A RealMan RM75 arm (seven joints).
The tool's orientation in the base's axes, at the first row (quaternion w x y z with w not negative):
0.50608, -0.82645, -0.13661, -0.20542
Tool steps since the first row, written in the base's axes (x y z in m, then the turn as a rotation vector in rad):
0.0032, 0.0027, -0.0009, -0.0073, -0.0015, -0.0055
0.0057, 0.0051, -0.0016, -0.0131, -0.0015, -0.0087
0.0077, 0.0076, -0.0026, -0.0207, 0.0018, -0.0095
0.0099, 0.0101, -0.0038, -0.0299, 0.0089, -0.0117
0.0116, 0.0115, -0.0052, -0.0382, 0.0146, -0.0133
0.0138, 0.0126, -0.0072, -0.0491, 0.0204, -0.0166
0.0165, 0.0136, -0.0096, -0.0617, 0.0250, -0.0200
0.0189, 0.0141, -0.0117, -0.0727, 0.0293, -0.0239
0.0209, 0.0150, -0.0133, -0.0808, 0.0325, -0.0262
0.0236, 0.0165, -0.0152, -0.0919, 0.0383, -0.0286
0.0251, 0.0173, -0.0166, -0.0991, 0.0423, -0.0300
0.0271, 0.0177, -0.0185, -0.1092, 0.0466, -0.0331
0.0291, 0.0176, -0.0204, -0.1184, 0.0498, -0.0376
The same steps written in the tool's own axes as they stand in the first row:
0.0024, 0.0009, 0.0034, -0.0091, 0.0018, -0.0006
0.0043, 0.0014, 0.0063, -0.0157, 0.0018, -0.0005
0.0057, 0.0019, 0.0094, -0.0227, -0.0024, 0.0013
0.0071, 0.0027, 0.0125, -0.0317, -0.0078, 0.0066
0.0079, 0.0039, 0.0147, -0.0396, -0.0128, 0.0107
0.0089, 0.0059, 0.0169, -0.0507, -0.0175, 0.0150
0.0101, 0.0085, 0.0193, -0.0633, -0.0224, 0.0180
0.0113, 0.0110, 0.0211, -0.0747, -0.0261, 0.0212
0.0123, 0.0127, 0.0230, -0.0829, -0.0292, 0.0233
0.0138, 0.0147, 0.0256, -0.0937, -0.0348, 0.0272
0.0144, 0.0160, 0.0272, -0.1006, -0.0386, 0.0299
0.0153, 0.0182, 0.0287, -0.1109, -0.0425, 0.0330
0.0161, 0.0206, 0.0298, -0.1211, -0.0444, 0.0358

